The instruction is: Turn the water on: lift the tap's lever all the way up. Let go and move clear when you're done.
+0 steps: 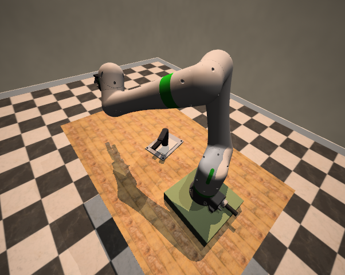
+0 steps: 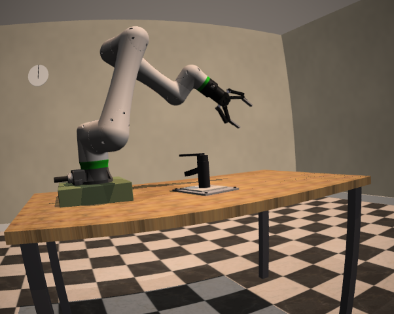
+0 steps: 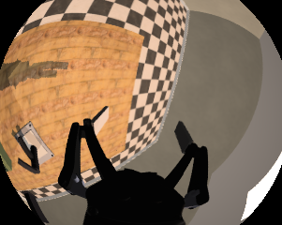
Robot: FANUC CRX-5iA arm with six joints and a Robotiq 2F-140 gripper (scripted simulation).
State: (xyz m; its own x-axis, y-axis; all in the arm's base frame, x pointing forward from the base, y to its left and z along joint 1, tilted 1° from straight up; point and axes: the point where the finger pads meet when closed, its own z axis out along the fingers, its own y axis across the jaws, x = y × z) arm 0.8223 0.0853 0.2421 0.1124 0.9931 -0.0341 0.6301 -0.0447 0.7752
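The lever is 41 cm behind my hand, 18 cm below it and 16 cm to the right of it.
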